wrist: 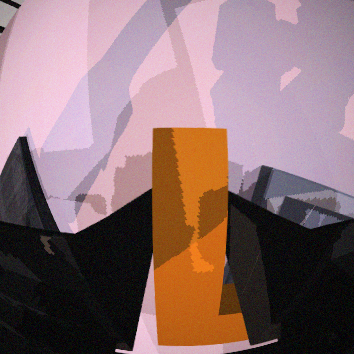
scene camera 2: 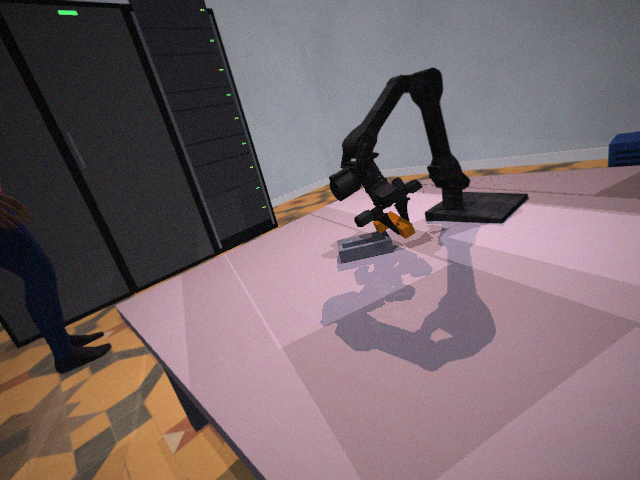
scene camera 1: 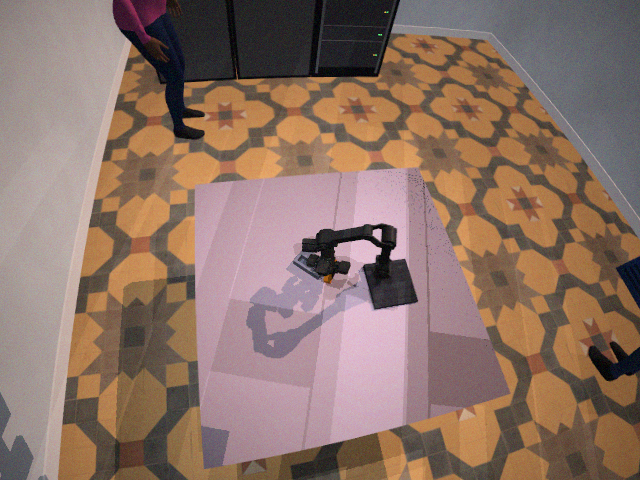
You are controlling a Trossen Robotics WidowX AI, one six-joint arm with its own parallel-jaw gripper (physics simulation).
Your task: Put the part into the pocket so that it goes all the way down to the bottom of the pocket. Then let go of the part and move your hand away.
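Where they show: gripper, fingertip midpoint: (wrist: pixel 186 195) (scene camera 2: pixel 404 231) (scene camera 1: pixel 329 277); arm's base, origin of the base link: (scene camera 2: pixel 452 206) (scene camera 1: pixel 380 273).
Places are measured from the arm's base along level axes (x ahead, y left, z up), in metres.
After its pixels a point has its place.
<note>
The orange part (scene camera 1: pixel 327 279) @(x 0.263, y -0.042, z 0.042 m) (scene camera 2: pixel 406 228) @(x 0.271, y -0.039, z 0.035 m) (wrist: pixel 190 175) @(x 0.258, y -0.053, z 0.042 m) is a long block with a stepped side. It is held tilted above the table, beside the pocket block on the side towards the arm's base. My gripper (scene camera 1: pixel 331 272) @(x 0.243, y -0.058, z 0.017 m) (scene camera 2: pixel 404 223) @(x 0.243, y -0.058, z 0.017 m) (wrist: pixel 186 195) @(x 0.243, y -0.058, z 0.017 m) is shut on the part, with a finger on either side. The blue-grey pocket block (scene camera 1: pixel 306 268) @(x 0.325, y -0.134, z 0.011 m) (scene camera 2: pixel 364 252) @(x 0.331, y -0.137, z -0.006 m) (wrist: pixel 300 184) @(x 0.296, y -0.094, z 0.012 m) lies on the table, with its recess facing up. In the wrist view part of it shows at the right, behind a finger. The fingers hide some of the part.
The arm's black base plate (scene camera 1: pixel 393 291) @(x -0.021, y 0.101, z -0.007 m) (scene camera 2: pixel 480 209) @(x 0.028, y 0.082, z -0.006 m) stands on the pink table (scene camera 1: pixel 361 372) @(x 0.268, y 0.371, z -0.023 m) (scene camera 2: pixel 232 361) @(x 0.750, y -0.186, z -0.024 m). Dark server cabinets (scene camera 1: pixel 273 41) (scene camera 2: pixel 108 155) and a person (scene camera 1: pixel 174 72) (scene camera 2: pixel 38 273) are beyond it. Another person's feet (scene camera 1: pixel 604 361) show at the right.
</note>
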